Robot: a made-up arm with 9 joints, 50 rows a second.
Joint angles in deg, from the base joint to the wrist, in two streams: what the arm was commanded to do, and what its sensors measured. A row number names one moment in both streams.
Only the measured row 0 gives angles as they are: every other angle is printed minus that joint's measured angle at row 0.
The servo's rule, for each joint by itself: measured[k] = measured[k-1] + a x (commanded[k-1-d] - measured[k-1]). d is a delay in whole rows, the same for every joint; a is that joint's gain. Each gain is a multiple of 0.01, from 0.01 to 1. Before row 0 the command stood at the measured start. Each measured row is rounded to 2 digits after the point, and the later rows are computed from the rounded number. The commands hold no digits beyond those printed.
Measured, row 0:
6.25 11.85 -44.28 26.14 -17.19 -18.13 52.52 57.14 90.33
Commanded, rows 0 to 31:
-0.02 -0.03 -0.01 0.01 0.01 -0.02 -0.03 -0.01 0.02
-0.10 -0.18 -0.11 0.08 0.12 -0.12 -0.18 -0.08 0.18
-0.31 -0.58 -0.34 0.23 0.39 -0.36 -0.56 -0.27 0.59
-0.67 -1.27 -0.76 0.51 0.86 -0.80 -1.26 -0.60 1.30
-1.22 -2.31 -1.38 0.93 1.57 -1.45 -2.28 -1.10 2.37
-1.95 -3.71 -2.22 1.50 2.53 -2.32 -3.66 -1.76 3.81
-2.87 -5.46 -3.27 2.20 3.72 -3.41 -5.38 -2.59 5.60
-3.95 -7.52 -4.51 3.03 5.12 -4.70 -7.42 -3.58 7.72
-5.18 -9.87 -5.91 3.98 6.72 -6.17 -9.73 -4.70 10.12
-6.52 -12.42 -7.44 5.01 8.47 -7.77 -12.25 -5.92 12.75
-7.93 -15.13 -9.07 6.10 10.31 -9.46 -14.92 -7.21 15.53
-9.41 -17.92 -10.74 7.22 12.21 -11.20 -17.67 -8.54 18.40
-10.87 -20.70 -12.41 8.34 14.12 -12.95 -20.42 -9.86 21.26
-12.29 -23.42 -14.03 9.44 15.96 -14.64 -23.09 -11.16 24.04
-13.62 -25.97 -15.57 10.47 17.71 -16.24 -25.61 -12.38 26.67
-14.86 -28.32 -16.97 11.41 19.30 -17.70 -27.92 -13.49 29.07
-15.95 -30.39 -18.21 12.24 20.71 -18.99 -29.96 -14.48 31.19
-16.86 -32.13 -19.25 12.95 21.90 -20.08 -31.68 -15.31 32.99
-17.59 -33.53 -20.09 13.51 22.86 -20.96 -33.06 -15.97 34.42
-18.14 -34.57 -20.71 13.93 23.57 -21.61 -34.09 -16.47 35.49
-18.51 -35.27 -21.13 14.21 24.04 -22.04 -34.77 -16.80 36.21
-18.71 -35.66 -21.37 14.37 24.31 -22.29 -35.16 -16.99 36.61
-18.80 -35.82 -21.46 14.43 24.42 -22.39 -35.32 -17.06 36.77
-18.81 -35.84 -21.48 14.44 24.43 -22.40 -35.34 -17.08 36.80
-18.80 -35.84 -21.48 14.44 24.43 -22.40 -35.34 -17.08 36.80
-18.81 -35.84 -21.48 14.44 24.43 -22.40 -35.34 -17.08 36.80
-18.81 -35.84 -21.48 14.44 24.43 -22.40 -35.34 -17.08 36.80
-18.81 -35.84 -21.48 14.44 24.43 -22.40 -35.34 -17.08 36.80
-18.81 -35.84 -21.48 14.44 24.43 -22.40 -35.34 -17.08 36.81
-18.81 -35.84 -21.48 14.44 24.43 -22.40 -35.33 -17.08 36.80
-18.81 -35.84 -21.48 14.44 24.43 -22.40 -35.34 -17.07 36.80
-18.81 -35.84 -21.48 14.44 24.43 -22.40 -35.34 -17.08 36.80
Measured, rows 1 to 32:
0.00 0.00 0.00 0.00 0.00 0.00 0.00 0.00 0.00
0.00 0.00 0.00 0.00 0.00 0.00 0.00 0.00 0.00
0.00 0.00 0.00 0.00 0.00 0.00 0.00 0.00 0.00
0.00 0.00 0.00 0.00 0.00 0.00 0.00 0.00 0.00
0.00 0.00 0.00 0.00 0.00 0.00 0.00 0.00 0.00
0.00 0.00 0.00 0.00 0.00 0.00 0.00 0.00 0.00
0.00 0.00 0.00 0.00 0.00 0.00 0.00 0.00 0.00
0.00 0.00 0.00 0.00 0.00 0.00 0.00 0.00 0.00
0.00 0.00 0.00 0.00 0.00 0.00 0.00 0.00 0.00
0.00 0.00 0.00 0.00 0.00 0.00 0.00 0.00 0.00
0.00 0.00 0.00 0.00 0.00 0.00 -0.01 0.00 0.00
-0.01 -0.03 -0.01 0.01 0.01 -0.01 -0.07 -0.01 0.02
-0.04 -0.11 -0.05 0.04 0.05 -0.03 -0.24 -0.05 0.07
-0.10 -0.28 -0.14 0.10 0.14 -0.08 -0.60 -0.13 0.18
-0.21 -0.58 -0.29 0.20 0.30 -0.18 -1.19 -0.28 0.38
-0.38 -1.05 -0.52 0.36 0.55 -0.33 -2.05 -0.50 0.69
-0.63 -1.71 -0.85 0.58 0.90 -0.55 -3.22 -0.81 1.13
-0.96 -2.58 -1.29 0.87 1.36 -0.84 -4.69 -1.23 1.72
-1.38 -3.67 -1.84 1.24 1.95 -1.21 -6.45 -1.75 2.48
-1.89 -4.98 -2.51 1.69 2.67 -1.67 -8.48 -2.38 3.40
-2.49 -6.50 -3.30 2.22 3.51 -2.22 -10.73 -3.10 4.49
-3.18 -8.21 -4.19 2.82 4.47 -2.85 -13.16 -3.92 5.74
-3.95 -10.08 -5.18 3.48 5.53 -3.56 -15.70 -4.81 7.14
-4.78 -12.08 -6.24 4.20 6.68 -4.34 -18.29 -5.76 8.66
-5.66 -14.16 -7.36 4.95 7.89 -5.17 -20.85 -6.75 10.28
-6.58 -16.28 -8.51 5.73 9.15 -6.05 -23.32 -7.76 11.97
-7.52 -18.40 -9.67 6.51 10.42 -6.96 -25.64 -8.77 13.70
-8.45 -20.46 -10.82 7.28 11.68 -7.88 -27.75 -9.75 15.44
-9.36 -22.42 -11.93 8.03 12.91 -8.80 -29.61 -10.68 17.15
-10.24 -24.24 -12.98 8.74 14.08 -9.70 -31.18 -11.55 18.80
-11.07 -25.89 -13.96 9.40 15.18 -10.56 -32.44 -12.34 20.37
-11.83 -27.36 -14.85 10.00 16.18 -11.38 -33.39 -13.04 21.83
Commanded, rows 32 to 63:
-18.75 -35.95 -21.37 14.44 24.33 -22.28 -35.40 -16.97 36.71
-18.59 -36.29 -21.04 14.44 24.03 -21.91 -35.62 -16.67 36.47
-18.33 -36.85 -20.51 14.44 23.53 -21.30 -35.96 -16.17 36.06
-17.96 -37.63 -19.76 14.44 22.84 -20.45 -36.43 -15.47 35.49
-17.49 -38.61 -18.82 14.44 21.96 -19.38 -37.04 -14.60 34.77
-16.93 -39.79 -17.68 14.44 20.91 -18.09 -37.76 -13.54 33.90
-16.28 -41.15 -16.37 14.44 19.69 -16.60 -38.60 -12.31 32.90
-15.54 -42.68 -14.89 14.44 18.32 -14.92 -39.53 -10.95 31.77
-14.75 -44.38 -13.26 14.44 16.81 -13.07 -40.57 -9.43 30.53
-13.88 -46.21 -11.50 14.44 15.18 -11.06 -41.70 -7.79 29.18
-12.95 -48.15 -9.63 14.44 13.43 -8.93 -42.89 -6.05 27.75
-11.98 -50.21 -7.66 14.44 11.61 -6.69 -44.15 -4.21 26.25
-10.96 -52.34 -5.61 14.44 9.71 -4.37 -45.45 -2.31 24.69
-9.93 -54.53 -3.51 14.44 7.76 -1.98 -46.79 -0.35 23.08
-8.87 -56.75 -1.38 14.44 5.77 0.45 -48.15 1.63 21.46
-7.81 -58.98 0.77 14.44 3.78 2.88 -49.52 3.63 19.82
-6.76 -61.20 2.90 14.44 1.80 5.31 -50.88 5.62 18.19
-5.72 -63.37 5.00 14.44 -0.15 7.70 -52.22 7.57 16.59
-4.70 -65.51 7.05 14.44 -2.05 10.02 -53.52 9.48 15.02
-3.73 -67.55 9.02 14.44 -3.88 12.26 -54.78 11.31 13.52
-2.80 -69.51 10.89 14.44 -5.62 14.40 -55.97 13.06 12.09
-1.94 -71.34 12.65 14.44 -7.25 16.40 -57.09 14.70 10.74
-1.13 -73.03 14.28 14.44 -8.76 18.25 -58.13 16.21 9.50
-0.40 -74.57 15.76 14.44 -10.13 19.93 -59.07 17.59 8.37
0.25 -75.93 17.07 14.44 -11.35 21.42 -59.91 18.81 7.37
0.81 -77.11 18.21 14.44 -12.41 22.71 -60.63 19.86 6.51
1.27 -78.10 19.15 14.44 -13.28 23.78 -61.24 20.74 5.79
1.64 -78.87 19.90 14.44 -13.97 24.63 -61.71 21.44 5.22
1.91 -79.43 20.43 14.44 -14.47 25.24 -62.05 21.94 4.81
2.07 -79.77 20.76 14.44 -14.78 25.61 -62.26 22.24 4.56
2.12 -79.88 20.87 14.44 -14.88 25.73 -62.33 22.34 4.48
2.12 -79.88 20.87 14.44 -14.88 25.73 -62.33 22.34 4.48
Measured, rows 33 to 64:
-12.53 -28.63 -15.64 10.53 17.09 -12.15 -34.07 -13.64 23.17
-13.16 -29.71 -16.34 11.00 17.90 -12.87 -34.51 -14.16 24.40
-13.72 -30.63 -16.96 11.41 18.62 -13.54 -34.80 -14.60 25.52
-14.23 -31.41 -17.50 11.77 19.26 -14.16 -34.99 -14.97 26.54
-14.69 -32.07 -17.98 12.09 19.83 -14.74 -35.11 -15.29 27.46
-15.10 -32.64 -18.40 12.37 20.34 -15.28 -35.19 -15.56 28.30
-15.47 -33.12 -18.77 12.62 20.79 -15.78 -35.24 -15.79 29.07
-15.80 -33.53 -19.10 12.84 21.19 -16.24 -35.27 -15.98 29.77
-16.10 -33.88 -19.39 13.03 21.55 -16.67 -35.29 -16.14 30.40
-16.37 -34.17 -19.64 13.20 21.87 -17.07 -35.31 -16.28 30.98
-16.61 -34.44 -19.85 13.35 22.14 -17.43 -35.34 -16.38 31.50
-16.81 -34.72 -19.99 13.48 22.35 -17.74 -35.44 -16.42 31.95
-16.96 -35.04 -20.05 13.60 22.48 -17.99 -35.62 -16.38 32.32
-17.06 -35.43 -20.02 13.70 22.52 -18.16 -35.90 -16.24 32.61
-17.10 -35.91 -19.88 13.79 22.46 -18.25 -36.30 -15.99 32.80
-17.08 -36.49 -19.62 13.87 22.29 -18.24 -36.81 -15.62 32.90
-17.00 -37.19 -19.23 13.94 22.00 -18.13 -37.44 -15.12 32.90
-16.85 -38.01 -18.71 14.00 21.60 -17.91 -38.17 -14.49 32.80
-16.64 -38.97 -18.06 14.05 21.07 -17.57 -39.01 -13.73 32.60
-16.36 -40.06 -17.27 14.10 20.42 -17.11 -39.95 -12.84 32.29
-16.02 -41.27 -16.35 14.14 19.65 -16.54 -40.98 -11.82 31.88
-15.62 -42.61 -15.31 14.18 18.77 -15.85 -42.09 -10.68 31.37
-15.15 -44.07 -14.15 14.21 17.77 -15.05 -43.27 -9.42 30.77
-14.63 -45.64 -12.87 14.24 16.67 -14.14 -44.50 -8.06 30.08
-14.05 -47.31 -11.49 14.26 15.47 -13.12 -45.78 -6.61 29.30
-13.43 -49.06 -10.02 14.28 14.18 -12.00 -47.09 -5.07 28.45
-12.76 -50.88 -8.47 14.30 12.82 -10.79 -48.42 -3.47 27.53
-12.06 -52.75 -6.85 14.32 11.39 -9.50 -49.75 -1.81 26.55
-11.32 -54.66 -5.18 14.33 9.91 -8.13 -51.07 -0.12 25.51
-10.56 -56.59 -3.48 14.34 8.39 -6.70 -52.37 1.59 24.43
-9.78 -58.53 -1.76 14.35 6.85 -5.22 -53.63 3.31 23.32
-9.00 -60.45 -0.03 14.36 5.30 -3.71 -54.84 5.02 22.19

